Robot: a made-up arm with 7 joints. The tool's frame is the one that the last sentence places.
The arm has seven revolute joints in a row. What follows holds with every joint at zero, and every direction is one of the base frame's.
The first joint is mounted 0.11 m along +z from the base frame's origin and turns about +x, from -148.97 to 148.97 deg.
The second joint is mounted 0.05 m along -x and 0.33 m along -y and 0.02 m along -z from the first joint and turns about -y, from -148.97 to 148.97 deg.
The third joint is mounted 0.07 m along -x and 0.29 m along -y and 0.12 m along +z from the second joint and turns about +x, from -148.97 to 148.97 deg.
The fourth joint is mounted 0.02 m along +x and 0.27 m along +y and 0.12 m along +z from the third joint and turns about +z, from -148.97 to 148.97 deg.
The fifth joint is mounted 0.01 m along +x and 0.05 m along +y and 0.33 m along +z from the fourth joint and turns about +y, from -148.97 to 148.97 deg.
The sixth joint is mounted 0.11 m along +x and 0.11 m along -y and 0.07 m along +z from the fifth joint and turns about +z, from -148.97 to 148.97 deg.
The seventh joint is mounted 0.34 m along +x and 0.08 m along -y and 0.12 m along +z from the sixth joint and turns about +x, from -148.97 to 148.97 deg.
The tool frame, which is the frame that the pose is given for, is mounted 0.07 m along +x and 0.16 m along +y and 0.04 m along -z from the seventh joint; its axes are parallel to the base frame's.
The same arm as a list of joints. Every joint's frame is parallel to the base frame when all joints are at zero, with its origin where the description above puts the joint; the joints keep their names.
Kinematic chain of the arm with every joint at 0, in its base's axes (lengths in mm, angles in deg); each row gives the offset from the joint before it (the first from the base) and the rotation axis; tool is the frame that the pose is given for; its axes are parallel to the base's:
joint 1: xyz 0 0 110 axis +x
joint 2: xyz -50 -330 -20 axis -y
joint 3: xyz -70 -290 120 axis +x
joint 4: xyz 20 270 120 axis +z
joint 5: xyz 10 50 330 axis +y
joint 6: xyz 110 -110 70 axis +z
joint 7: xyz 340 -80 120 axis +x
tool: xyz 70 160 -40
Joint limits (deg, base to tool): -148.97..148.97 -148.97..148.97 -148.97..148.97 -148.97..148.97 -148.97..148.97 -148.97..148.97 -148.97..148.97

